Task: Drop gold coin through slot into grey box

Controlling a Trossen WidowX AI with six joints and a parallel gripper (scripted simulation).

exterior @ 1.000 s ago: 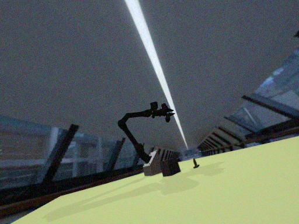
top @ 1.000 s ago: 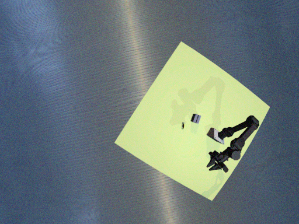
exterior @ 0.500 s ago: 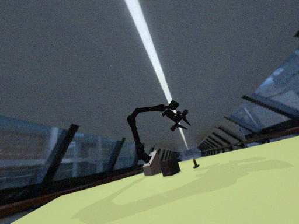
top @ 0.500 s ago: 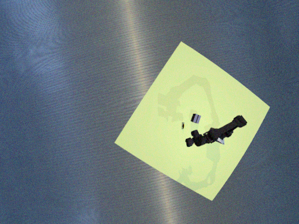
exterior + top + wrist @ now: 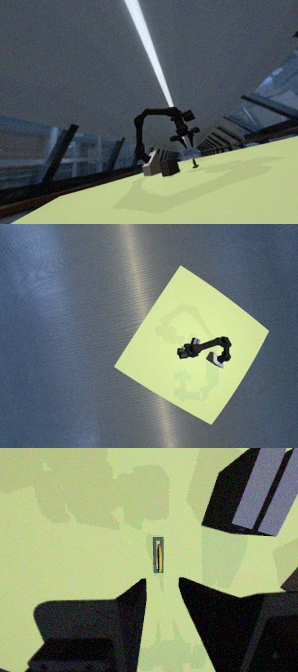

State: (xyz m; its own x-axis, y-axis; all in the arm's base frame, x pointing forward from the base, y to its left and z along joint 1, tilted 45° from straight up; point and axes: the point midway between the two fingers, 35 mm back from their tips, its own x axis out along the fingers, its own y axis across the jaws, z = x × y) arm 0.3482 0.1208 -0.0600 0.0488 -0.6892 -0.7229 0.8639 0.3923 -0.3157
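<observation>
My gripper tip is now 80 mm above the gold coin.
</observation>
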